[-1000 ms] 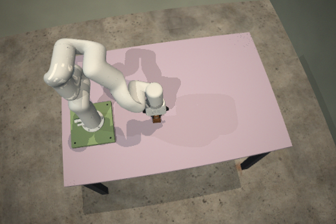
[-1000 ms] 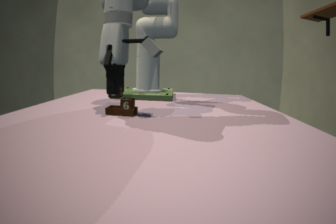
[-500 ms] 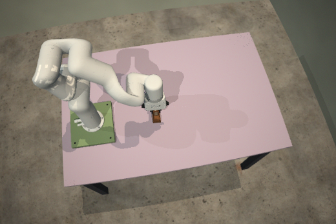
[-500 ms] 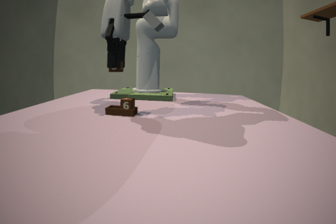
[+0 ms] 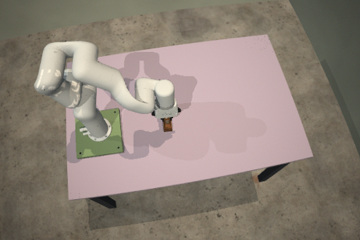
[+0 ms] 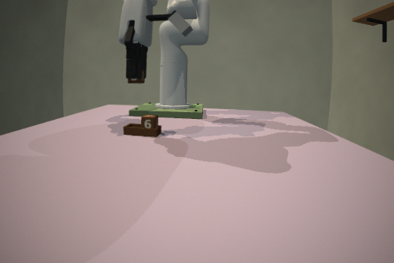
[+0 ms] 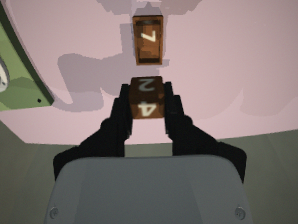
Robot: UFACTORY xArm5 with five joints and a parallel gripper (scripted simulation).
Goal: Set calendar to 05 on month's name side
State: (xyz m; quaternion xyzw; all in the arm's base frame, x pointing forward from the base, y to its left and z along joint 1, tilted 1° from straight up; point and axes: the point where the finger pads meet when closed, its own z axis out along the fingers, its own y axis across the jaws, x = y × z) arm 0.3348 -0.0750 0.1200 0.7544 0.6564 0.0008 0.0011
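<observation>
Now: hand 2 cm above the cube. Round my hand: brown calendar tray: 13 cm below, 2 cm to the left.
</observation>
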